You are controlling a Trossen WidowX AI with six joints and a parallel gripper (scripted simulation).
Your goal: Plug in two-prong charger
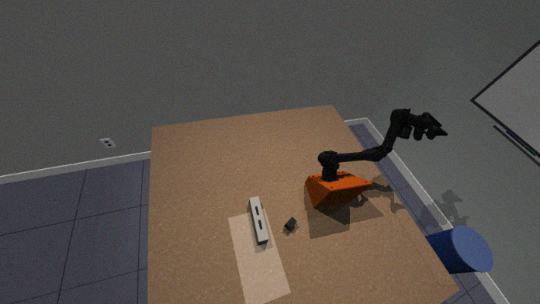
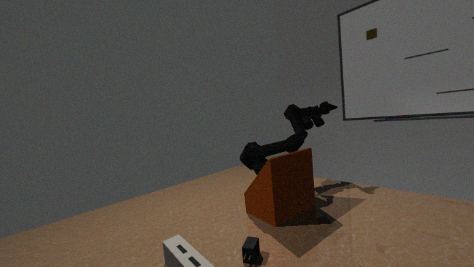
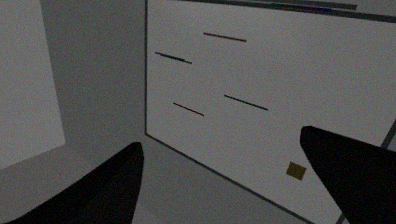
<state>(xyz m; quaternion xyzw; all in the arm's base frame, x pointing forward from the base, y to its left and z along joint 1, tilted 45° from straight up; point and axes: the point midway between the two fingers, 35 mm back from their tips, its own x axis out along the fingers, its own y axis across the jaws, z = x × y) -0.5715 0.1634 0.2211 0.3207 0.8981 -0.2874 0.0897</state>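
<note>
Now: gripper tip 870 mm short of the black two-prong charger, 150 mm to the right of it and 330 mm above it.
</note>
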